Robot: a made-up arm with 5 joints.
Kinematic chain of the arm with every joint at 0, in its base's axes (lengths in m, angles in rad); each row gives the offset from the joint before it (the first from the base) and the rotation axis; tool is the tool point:
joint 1: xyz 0 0 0.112 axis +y
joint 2: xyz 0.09 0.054 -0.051 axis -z
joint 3: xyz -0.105 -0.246 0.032 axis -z
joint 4: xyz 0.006 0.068 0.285 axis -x
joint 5: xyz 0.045 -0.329 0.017 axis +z
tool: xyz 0.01 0 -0.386
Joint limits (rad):
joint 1: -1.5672..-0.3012
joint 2: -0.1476..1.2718
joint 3: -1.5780..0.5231
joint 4: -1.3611..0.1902
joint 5: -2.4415..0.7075
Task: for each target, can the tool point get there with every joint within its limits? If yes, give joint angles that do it. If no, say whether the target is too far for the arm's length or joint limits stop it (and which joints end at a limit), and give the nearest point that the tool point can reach.
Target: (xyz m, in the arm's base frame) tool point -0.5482 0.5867 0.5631
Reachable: no: joint limits stop it (at a limit: joint 1, joint 3, joint 4, joint 5) | nearest point -0.1989 0.4288 -0.0820 | short by 0.750 m
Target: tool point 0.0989 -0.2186 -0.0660
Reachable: yes | joints -0.4170 0.2281 -0.5890 -0.4117 0.2570
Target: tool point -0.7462 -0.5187 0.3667
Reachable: no: joint limits stop it (at a limit: joint 1, joint 3, joint 4) | nearest point -0.3591 -0.3210 -0.0333 | short by 0.591 m
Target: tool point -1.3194 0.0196 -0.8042
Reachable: no: too far | nearest point -0.4246 0.0417 -0.1828 | short by 1.090 m
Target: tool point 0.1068 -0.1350 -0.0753
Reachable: yes | joints -1.0581 0.9798 -0.9902 -0.3011 -0.3158
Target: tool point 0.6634 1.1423 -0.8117
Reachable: no: too far | nearest point 0.1380 0.4259 -0.1441 | short by 1.111 m
